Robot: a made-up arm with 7 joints.
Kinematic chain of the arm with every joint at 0, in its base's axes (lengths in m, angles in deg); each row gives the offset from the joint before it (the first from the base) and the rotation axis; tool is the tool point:
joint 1: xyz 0 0.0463 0 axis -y
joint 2: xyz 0 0.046 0 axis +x
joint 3: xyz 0 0 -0.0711 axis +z
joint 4: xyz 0 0 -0.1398 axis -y
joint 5: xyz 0 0 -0.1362 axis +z
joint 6: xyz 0 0 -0.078 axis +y
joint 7: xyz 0 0 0 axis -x
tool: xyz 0 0 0
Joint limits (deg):
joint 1: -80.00..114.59
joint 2: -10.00..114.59
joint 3: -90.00..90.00
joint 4: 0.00..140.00
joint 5: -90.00..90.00
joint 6: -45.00..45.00
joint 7: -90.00..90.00
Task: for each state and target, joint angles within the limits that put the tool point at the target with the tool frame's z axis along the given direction. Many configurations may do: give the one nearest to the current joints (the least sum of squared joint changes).
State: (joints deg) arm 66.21 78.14 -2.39 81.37 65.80 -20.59 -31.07
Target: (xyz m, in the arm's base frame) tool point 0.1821 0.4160 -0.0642 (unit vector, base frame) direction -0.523 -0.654 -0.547
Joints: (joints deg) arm 22.48 85.13 -35.10 55.09 60.55 -34.69 -37.45
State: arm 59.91 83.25 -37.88 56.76 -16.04 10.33 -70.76
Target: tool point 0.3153 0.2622 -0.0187 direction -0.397 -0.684 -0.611
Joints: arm 57.24 52.87 -37.04 64.94 8.26 24.20 -54.08
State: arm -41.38 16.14 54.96 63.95 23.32 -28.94 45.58
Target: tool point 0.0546 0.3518 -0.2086 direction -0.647 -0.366 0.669
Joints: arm -31.54 33.03 41.19 74.94 -0.43 11.01 27.32
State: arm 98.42 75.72 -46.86 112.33 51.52 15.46 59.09
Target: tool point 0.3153 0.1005 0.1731 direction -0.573 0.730 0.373
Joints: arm 106.58 31.66 -66.86 64.37 35.36 26.73 54.37
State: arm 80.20 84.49 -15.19 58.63 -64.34 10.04 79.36
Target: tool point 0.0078 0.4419 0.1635 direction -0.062 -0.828 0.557
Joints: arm 77.83 97.94 -7.67 49.52 -67.15 10.53 81.50
